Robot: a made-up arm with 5 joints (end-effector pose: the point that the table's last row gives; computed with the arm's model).
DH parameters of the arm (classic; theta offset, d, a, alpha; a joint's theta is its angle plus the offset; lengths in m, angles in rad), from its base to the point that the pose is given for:
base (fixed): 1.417 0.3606 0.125 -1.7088
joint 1: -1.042 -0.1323 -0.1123 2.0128
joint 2: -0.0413 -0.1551 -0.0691 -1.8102
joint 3: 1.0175 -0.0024 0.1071 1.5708
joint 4: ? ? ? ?
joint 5: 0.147 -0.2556 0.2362 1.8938
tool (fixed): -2.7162 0.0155 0 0
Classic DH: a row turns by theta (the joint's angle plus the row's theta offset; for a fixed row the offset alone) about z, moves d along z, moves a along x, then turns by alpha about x.
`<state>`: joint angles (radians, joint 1 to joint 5).
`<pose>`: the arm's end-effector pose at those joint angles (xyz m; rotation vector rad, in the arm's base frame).
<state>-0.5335 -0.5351 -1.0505 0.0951 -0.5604</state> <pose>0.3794 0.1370 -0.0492 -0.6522 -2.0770 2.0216</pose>
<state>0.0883 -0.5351 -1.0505 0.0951 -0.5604</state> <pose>0.3307 -0.1364 -0.0045 -0.6942 -1.3398 2.5795</pose>
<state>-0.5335 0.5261 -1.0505 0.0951 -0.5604</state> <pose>0.5337 0.2023 0.3021 1.3221 2.0250 -1.0393</pose>
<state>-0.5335 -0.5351 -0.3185 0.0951 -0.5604</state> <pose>0.4179 0.0909 0.0371 0.3848 1.3701 -2.5965</pose>
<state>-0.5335 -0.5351 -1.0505 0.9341 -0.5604</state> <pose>0.5638 0.1839 0.2410 1.1965 1.9126 -1.4290</pose>
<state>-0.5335 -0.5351 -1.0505 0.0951 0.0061</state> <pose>0.3965 0.2659 -0.0737 -0.0186 2.3842 -1.8881</pose>
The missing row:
joint 4: -1.5708 -0.0237 0.1267 -1.5708
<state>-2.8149 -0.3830 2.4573 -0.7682 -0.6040</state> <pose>0.0911 -0.1493 0.6429 -1.4772 -0.4024 2.5301</pose>
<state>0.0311 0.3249 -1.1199 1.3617 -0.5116</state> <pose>0.3357 0.2630 0.6002 1.1254 1.0354 -0.5565</pose>
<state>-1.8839 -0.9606 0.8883 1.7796 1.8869</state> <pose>0.0086 0.6753 0.3406 -0.9004 -1.0845 -0.4148</pose>
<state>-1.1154 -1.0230 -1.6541 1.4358 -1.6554</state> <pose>0.3397 0.1232 0.0663 -1.7893 -1.2047 0.1673</pose>
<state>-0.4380 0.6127 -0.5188 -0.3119 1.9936</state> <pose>0.2465 0.3858 -0.0338 -1.5363 1.0165 -1.0237</pose>
